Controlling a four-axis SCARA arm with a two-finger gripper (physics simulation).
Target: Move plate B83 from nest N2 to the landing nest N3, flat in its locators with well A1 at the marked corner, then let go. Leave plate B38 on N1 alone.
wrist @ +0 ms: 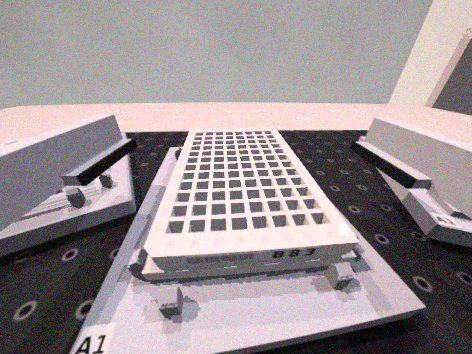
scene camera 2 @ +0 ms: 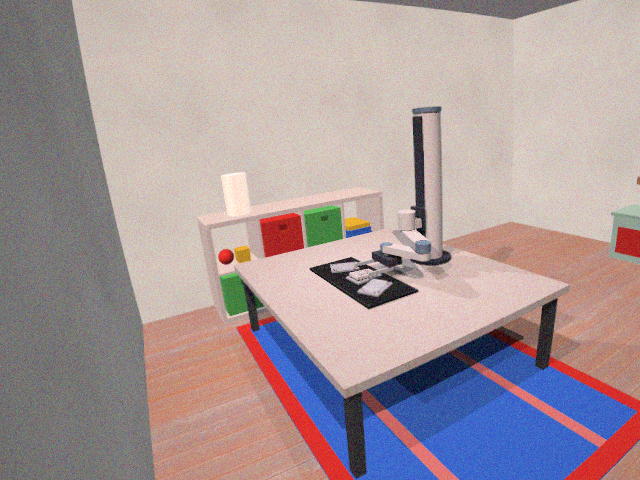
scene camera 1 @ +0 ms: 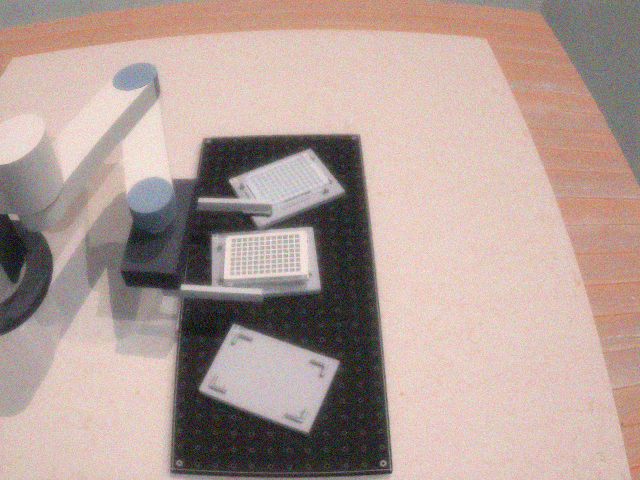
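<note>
White plate B83 (scene camera 1: 266, 256) (scene camera 2: 360, 274) (wrist: 245, 245) sits in nest N2 (scene camera 1: 314, 281) (wrist: 250, 305); the nest's A1 label is at the near left in the wrist view. My gripper (scene camera 1: 266, 252) (wrist: 244, 131) is open. Its fingers stand apart on both sides of B83 and touch neither side; their height over the nest is hard to tell. Plate B38 (scene camera 1: 286, 180) (wrist: 50, 201) is on nest N1 (scene camera 1: 333, 191) (wrist: 117, 195), partly behind a finger in the wrist view. Landing nest N3 (scene camera 1: 268, 377) (scene camera 2: 375, 287) (wrist: 422, 207) is bare, turned at an angle, with corner locators.
The nests stand on a black perforated board (scene camera 1: 351, 320) (scene camera 2: 369, 302) on the table (scene camera 1: 465, 258) (scene camera 2: 330, 335). The arm's column (scene camera 2: 433, 180) stands beside the board. In scene camera 1, one finger overlaps N1's corner. A shelf unit (scene camera 2: 206, 258) stands behind the table.
</note>
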